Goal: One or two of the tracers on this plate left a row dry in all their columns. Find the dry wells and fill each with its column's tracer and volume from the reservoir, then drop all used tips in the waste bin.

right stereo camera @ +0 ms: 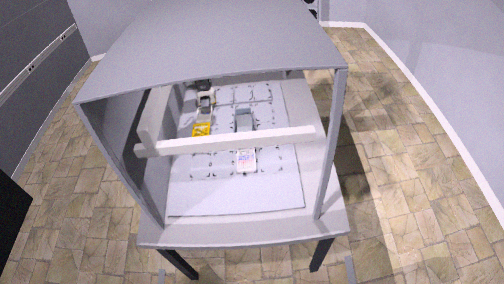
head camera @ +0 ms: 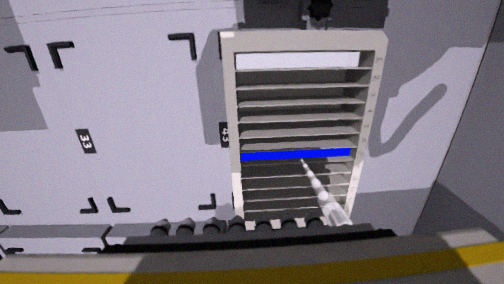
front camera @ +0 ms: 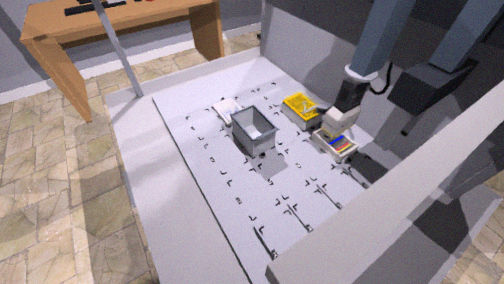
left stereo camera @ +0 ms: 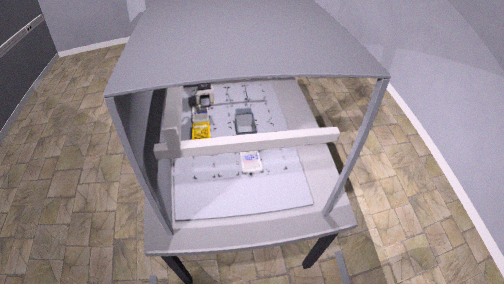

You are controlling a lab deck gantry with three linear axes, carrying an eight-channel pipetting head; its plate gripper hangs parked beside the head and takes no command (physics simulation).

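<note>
The pipetting head hangs over the reservoir. One clear, pale tip is on the head's right end; its point is at the lower edge of the blue strip in the head view. Several bare nozzles stand left of it. The reservoir also shows red and yellow strips in the front view. The plate has blue and red wells, too small to tell which are dry. The plate gripper's fingers cannot be made out.
The grey waste bin stands between the plate and the reservoir side. The yellow tip rack stands beside the reservoir. A white beam crosses above the deck.
</note>
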